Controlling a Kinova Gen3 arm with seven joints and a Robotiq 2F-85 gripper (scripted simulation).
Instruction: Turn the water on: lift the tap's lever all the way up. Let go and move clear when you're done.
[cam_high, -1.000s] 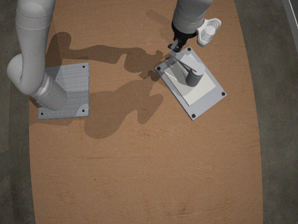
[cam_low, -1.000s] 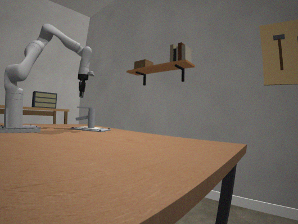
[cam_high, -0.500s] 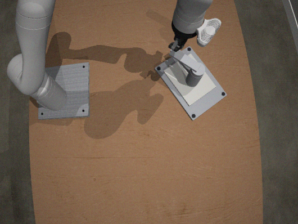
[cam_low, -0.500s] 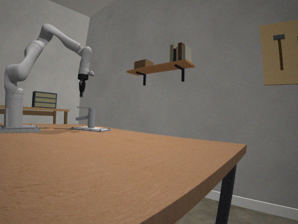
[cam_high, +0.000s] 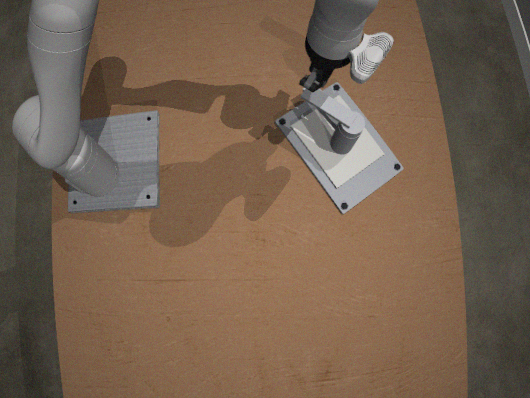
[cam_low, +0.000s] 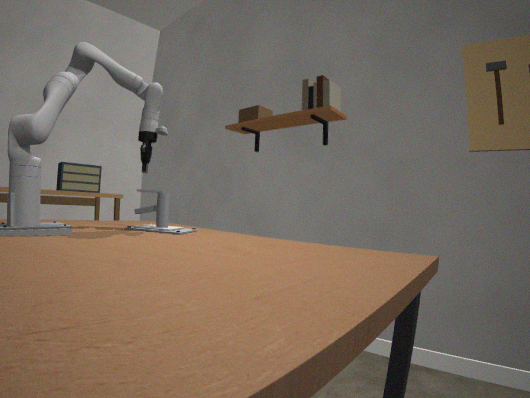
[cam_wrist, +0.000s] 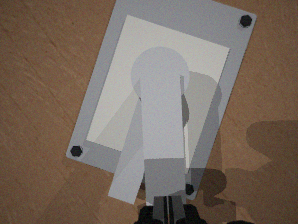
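The flat lever is 90 mm below my hand, 20 mm to the right of it and 20 mm ahead of it. Also, from my hand: tap: 140 mm below, 40 mm to the right, 40 mm ahead.
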